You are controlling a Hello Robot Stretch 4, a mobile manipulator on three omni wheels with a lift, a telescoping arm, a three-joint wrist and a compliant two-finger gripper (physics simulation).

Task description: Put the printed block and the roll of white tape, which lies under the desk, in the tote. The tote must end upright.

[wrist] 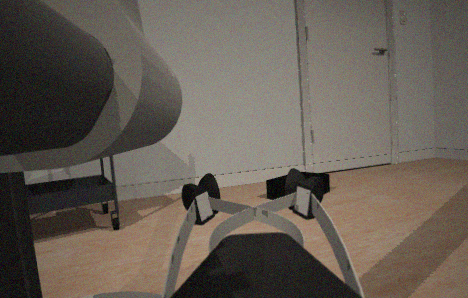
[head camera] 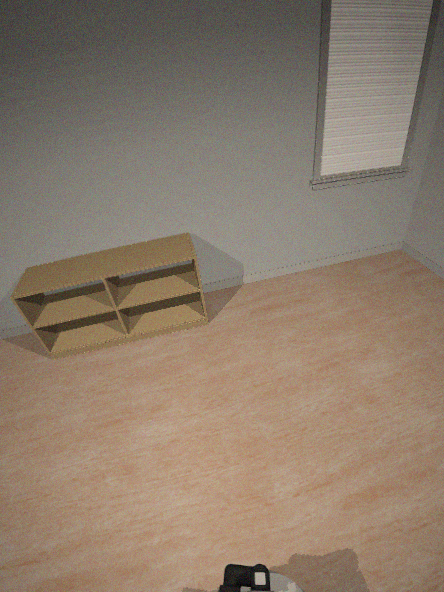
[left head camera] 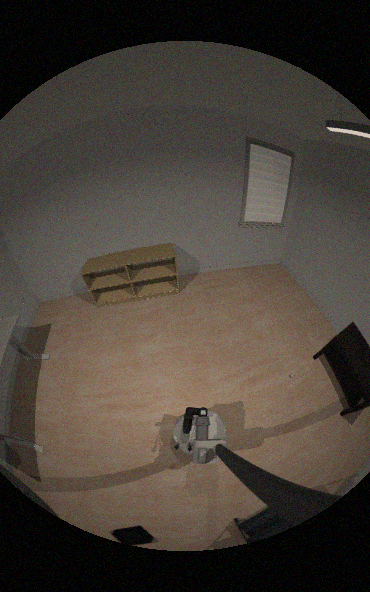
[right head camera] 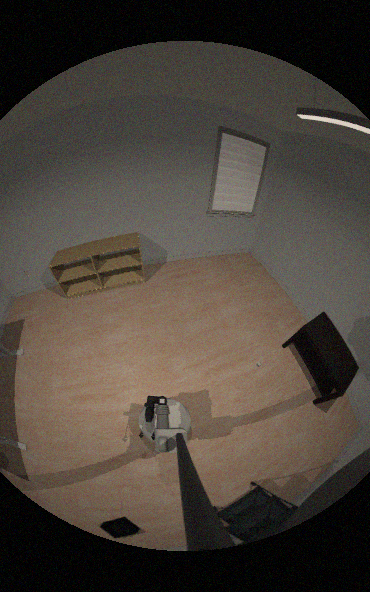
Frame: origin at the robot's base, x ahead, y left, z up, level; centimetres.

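Where they show: gripper, fingertip midpoint: (wrist: 251, 187) (left head camera: 182, 450) (right head camera: 146, 439).
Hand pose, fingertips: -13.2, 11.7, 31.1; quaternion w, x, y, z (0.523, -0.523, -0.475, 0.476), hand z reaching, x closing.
Note:
Things, the pixels of their top centre, and the offset from my fingertips, as dx, dy, dz. "spot": a spot on its surface instead.
- low black box at a spot on its surface: (wrist: 276, 186) spot: -115.8, +24.3, -26.5
- tiny pale object at its top centre: (right head camera: 258, 363) (left head camera: 291, 374) +60.1, -109.7, -31.0
- wooden shelf unit at a spot on its surface: (head camera: 110, 265) spot: +179.4, +75.8, +27.1
My gripper (wrist: 251, 187) (left head camera: 183, 446) (right head camera: 147, 436) is open, its two fingertips apart with no thing between them. It is folded in close over the robot's base. A low black box (left head camera: 132, 535) (right head camera: 121, 527) (wrist: 276, 186), which looks like the tote, sits upright on the floor well away from the gripper; in the wrist view the right fingertip partly hides it. A tiny pale object (left head camera: 291, 375) (right head camera: 258, 364) lies on the floor near the dark table; it is too small to tell whether it is the printed block. The white tape does not show in these views.
A wooden shelf unit (head camera: 110, 265) (left head camera: 131, 257) (right head camera: 97, 246) stands against the wall. A dark low table (left head camera: 350, 350) (right head camera: 325, 350) is at the right. Part of the desk, with its foot (left head camera: 41, 356) (right head camera: 19, 352), is at the left. A dark cart (wrist: 72, 200) stands near a wall.

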